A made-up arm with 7 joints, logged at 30 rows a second.
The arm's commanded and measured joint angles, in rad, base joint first. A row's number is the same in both.
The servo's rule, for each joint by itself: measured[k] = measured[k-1] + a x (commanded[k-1-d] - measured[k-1]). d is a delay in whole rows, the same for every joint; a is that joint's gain. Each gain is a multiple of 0.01, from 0.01 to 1. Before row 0 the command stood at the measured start. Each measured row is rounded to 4 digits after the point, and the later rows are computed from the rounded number. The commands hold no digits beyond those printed.
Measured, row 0:
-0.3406, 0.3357, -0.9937, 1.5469, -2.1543, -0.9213, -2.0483
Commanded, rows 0 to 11:
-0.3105, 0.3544, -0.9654, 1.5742, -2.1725, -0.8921, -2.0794
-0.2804, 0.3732, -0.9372, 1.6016, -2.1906, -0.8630, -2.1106
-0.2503, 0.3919, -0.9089, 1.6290, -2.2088, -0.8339, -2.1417
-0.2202, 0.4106, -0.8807, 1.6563, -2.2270, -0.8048, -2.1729
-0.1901, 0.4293, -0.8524, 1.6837, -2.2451, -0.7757, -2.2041
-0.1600, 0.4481, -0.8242, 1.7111, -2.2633, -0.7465, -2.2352
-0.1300, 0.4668, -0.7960, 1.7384, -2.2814, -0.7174, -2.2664
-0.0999, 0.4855, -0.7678, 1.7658, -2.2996, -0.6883, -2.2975
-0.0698, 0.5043, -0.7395, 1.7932, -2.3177, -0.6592, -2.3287
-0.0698, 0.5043, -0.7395, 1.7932, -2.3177, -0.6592, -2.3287
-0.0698, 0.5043, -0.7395, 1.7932, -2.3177, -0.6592, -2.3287
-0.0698, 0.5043, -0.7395, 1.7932, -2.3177, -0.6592, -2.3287
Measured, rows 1 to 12:
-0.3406, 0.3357, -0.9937, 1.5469, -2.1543, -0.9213, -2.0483
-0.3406, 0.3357, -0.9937, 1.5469, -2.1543, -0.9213, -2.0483
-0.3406, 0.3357, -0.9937, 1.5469, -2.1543, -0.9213, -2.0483
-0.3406, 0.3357, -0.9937, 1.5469, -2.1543, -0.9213, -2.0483
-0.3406, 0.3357, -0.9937, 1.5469, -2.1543, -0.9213, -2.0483
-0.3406, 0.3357, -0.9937, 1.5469, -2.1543, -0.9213, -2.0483
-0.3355, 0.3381, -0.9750, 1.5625, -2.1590, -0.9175, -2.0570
-0.3261, 0.3427, -0.9501, 1.5848, -2.1672, -0.9104, -2.0720
-0.3132, 0.3491, -0.9229, 1.6100, -2.1780, -0.9005, -2.0915
-0.2974, 0.3571, -0.8950, 1.6364, -2.1907, -0.8881, -2.1143
-0.2792, 0.3665, -0.8669, 1.6634, -2.2048, -0.8735, -2.1394
-0.2589, 0.3771, -0.8387, 1.6906, -2.2200, -0.8570, -2.1662
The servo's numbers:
d 6
a 0.17 0.13 0.66 0.57 0.26 0.13 0.28

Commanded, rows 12 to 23:
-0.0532, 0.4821, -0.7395, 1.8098, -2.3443, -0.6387, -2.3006
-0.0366, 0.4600, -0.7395, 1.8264, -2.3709, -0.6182, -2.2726
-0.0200, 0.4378, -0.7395, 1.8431, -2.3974, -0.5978, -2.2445
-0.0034, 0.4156, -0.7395, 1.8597, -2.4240, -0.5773, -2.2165
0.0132, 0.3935, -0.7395, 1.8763, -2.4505, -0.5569, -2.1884
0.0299, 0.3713, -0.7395, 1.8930, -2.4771, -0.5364, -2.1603
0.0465, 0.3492, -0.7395, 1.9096, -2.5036, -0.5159, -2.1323
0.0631, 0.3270, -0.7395, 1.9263, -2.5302, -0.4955, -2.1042
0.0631, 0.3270, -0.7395, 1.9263, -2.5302, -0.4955, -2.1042
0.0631, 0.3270, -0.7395, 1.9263, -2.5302, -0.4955, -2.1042
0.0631, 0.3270, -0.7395, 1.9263, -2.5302, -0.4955, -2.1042
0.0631, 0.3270, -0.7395, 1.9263, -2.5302, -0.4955, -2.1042
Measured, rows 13 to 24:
-0.2370, 0.3888, -0.8105, 1.7178, -2.2360, -0.8389, -2.1943
-0.2137, 0.4014, -0.7823, 1.7452, -2.2525, -0.8193, -2.2232
-0.1892, 0.4148, -0.7541, 1.7726, -2.2695, -0.7985, -2.2527
-0.1689, 0.4264, -0.7445, 1.7843, -2.2820, -0.7804, -2.2740
-0.1521, 0.4365, -0.7412, 1.7894, -2.2913, -0.7646, -2.2893
-0.1381, 0.4453, -0.7401, 1.7916, -2.2982, -0.7509, -2.3003
-0.1237, 0.4501, -0.7397, 1.8020, -2.3102, -0.7363, -2.3004
-0.1089, 0.4514, -0.7396, 1.8159, -2.3260, -0.7209, -2.2926
-0.0938, 0.4496, -0.7395, 1.8314, -2.3446, -0.7049, -2.2791
-0.0784, 0.4452, -0.7395, 1.8475, -2.3652, -0.6883, -2.2616
-0.0628, 0.4385, -0.7395, 1.8639, -2.3874, -0.6712, -2.2411
-0.0470, 0.4298, -0.7395, 1.8805, -2.4107, -0.6537, -2.2185

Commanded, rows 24 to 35:
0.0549, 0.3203, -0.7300, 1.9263, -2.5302, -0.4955, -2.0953
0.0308, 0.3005, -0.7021, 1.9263, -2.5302, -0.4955, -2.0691
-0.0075, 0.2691, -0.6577, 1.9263, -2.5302, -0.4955, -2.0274
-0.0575, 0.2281, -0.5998, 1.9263, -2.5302, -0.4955, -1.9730
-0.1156, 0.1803, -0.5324, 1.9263, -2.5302, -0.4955, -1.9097
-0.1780, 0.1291, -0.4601, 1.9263, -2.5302, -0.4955, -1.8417
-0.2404, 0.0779, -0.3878, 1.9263, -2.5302, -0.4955, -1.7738
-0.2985, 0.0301, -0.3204, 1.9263, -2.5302, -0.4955, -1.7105
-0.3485, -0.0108, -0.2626, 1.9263, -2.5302, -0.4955, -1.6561
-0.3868, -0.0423, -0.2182, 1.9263, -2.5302, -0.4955, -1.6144
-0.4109, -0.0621, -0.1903, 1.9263, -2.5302, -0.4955, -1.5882
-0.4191, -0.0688, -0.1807, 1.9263, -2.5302, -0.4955, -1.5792
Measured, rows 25 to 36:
-0.0311, 0.4193, -0.7395, 1.8971, -2.4349, -0.6358, -2.1944
-0.0151, 0.4073, -0.7395, 1.9137, -2.4597, -0.6176, -2.1691
-0.0018, 0.3969, -0.7395, 1.9209, -2.4780, -0.6017, -2.1509
0.0092, 0.3878, -0.7395, 1.9240, -2.4916, -0.5879, -2.1378
0.0184, 0.3799, -0.7395, 1.9253, -2.5016, -0.5759, -2.1284
0.0260, 0.3730, -0.7395, 1.9259, -2.5090, -0.5654, -2.1216
0.0309, 0.3661, -0.7332, 1.9261, -2.5145, -0.5563, -2.1142
0.0309, 0.3576, -0.7127, 1.9262, -2.5186, -0.5484, -2.1016
0.0244, 0.3461, -0.6764, 1.9263, -2.5216, -0.5415, -2.0808
0.0105, 0.3308, -0.6258, 1.9263, -2.5238, -0.5355, -2.0506
-0.0109, 0.3112, -0.5642, 1.9263, -2.5255, -0.5303, -2.0111
-0.0393, 0.2875, -0.4955, 1.9263, -2.5267, -0.5258, -1.9637

